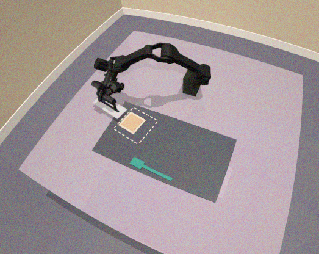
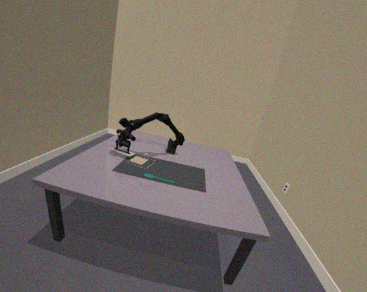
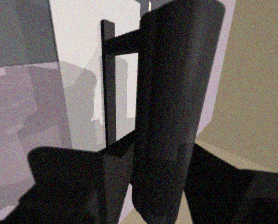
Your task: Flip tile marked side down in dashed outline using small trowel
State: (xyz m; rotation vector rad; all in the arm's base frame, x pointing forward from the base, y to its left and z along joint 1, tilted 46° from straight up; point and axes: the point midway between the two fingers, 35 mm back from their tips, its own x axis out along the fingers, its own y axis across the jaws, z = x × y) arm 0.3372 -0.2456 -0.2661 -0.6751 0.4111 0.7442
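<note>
Now: the dark mat 40 cm to the left of my gripper tip, 10 cm below it and 4 cm ahead of it. Round my gripper tip: teal flat tool 39 cm to the left, 18 cm ahead, 7 cm below; tan square tile 18 cm to the left, 7 cm below.
</note>
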